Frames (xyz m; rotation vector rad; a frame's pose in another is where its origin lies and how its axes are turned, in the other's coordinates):
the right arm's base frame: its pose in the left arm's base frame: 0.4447 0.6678 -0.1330 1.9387 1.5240 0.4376
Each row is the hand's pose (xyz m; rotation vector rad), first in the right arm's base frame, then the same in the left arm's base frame.
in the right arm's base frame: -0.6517 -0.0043 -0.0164 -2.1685 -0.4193 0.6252
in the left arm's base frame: 0.2510 0.0513 -0.0466 0.4332 -0.2993 1.1112
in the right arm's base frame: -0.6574 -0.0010 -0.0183 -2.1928 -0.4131 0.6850
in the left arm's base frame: 0.2508 0.0460 -0.0424 0.4304 -0.3545 1.1323
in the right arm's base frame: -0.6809 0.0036 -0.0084 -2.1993 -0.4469 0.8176
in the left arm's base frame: 0.2537 0.0203 -0.0440 0.4624 -0.4691 1.1349
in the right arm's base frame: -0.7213 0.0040 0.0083 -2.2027 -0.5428 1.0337
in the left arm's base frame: 0.2529 -0.0228 -0.0515 0.5062 -0.6690 1.1025
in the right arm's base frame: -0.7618 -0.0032 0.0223 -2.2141 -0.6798 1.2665
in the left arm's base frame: 0.2448 -0.0642 -0.0619 0.5218 -0.9011 1.0365
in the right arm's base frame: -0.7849 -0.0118 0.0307 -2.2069 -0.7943 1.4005
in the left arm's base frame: 0.2371 -0.0873 -0.0711 0.5274 -1.0404 0.9675
